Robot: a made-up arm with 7 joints. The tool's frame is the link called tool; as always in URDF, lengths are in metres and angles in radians.
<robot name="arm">
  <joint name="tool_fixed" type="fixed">
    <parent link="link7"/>
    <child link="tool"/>
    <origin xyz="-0.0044 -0.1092 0.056" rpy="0 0 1.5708"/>
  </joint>
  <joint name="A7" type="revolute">
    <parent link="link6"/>
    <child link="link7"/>
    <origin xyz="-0.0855 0.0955 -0.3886" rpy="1.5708 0 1.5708"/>
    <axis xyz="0 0 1"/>
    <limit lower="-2.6" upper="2.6" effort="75" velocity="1.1"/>
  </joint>
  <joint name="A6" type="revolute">
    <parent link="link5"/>
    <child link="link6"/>
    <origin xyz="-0.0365 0.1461 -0.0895" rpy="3.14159 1.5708 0"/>
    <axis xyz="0 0 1"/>
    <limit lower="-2.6" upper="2.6" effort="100" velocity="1"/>
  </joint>
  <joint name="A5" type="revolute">
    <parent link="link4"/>
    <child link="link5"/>
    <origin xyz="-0.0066 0.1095 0.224" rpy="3.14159 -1.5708 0"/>
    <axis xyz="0 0 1"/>
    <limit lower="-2.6" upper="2.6" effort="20" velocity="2.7"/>
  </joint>
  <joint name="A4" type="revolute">
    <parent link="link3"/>
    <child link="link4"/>
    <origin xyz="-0.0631 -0.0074 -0.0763" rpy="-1.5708 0 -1.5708"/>
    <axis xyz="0 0 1"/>
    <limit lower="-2.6" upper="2.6" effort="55" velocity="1"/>
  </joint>
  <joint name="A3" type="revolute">
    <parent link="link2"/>
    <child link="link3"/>
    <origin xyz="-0.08 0.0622 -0.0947" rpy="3.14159 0 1.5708"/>
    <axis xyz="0 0 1"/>
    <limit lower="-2.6" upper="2.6" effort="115" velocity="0.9"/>
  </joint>
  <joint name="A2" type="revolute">
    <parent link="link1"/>
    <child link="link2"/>
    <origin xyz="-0.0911 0.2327 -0.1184" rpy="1.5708 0 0"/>
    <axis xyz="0 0 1"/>
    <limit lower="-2.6" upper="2.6" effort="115" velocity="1.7"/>
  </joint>
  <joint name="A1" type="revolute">
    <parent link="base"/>
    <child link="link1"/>
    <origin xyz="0 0 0.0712" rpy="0 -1.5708 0"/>
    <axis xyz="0 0 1"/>
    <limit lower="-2.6" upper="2.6" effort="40" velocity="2.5"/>
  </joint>
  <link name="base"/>
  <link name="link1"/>
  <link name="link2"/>
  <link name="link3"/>
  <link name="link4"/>
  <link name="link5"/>
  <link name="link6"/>
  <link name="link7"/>
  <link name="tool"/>
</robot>
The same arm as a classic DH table. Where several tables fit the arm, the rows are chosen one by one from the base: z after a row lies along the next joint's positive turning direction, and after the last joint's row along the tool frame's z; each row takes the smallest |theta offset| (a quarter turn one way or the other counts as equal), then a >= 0, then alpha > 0; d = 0 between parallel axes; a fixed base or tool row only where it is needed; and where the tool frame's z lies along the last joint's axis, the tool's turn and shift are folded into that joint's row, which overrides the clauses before.
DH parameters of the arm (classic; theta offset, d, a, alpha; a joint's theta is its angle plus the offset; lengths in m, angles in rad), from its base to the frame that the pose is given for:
base (fixed): -1.5708 0.0712 0.0000 1.5708
A1: -1.5708 -0.1184 0.0911 -1.5708
A2: -0.6609 0.0000 0.1013 3.1416
A3: -0.6609 0.2511 0.0074 -1.5708
A4: 1.5708 0.1609 0.1095 1.5708
A5: 0.0000 -0.0961 -0.1461 1.5708
A6: 0.0000 -0.3521 0.0955 1.5708
A7: 1.5305 0.0000 -0.1093 0.0000
tool (fixed): 0.0403 -0.0295 0.0000 0.0000
Joint limits (rad, base to tool): -2.6000..2.6000 -2.6000..2.6000 -2.6000..2.6000 -2.6000..2.6000 -2.6000..2.6000 -2.6000..2.6000 -2.6000..2.6000

